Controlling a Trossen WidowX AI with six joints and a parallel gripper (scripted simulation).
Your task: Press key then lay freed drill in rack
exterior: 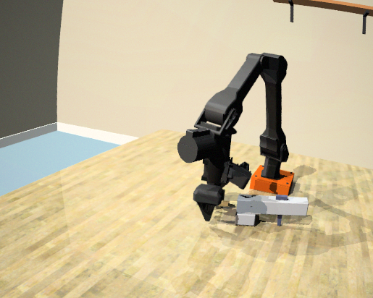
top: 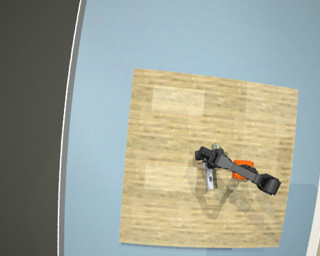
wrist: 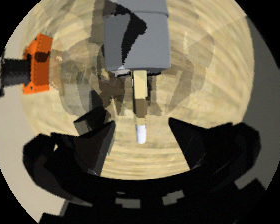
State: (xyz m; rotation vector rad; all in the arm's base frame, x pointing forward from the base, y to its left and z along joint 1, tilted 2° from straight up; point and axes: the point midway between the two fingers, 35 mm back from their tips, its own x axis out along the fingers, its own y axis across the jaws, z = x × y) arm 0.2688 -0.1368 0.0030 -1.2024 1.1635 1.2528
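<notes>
Right now the drill is 50 mm to the left of my gripper tip and 30 mm above it. The rest, counted from my gripper tip: housing 10 mm behind, 150 mm to the left, 30 mm above; grey slatted rack 80 mm behind, 20 mm to the right, 10 mm above; thin dark blue key 10 mm behind, 170 mm to the left, 40 mm above.
</notes>
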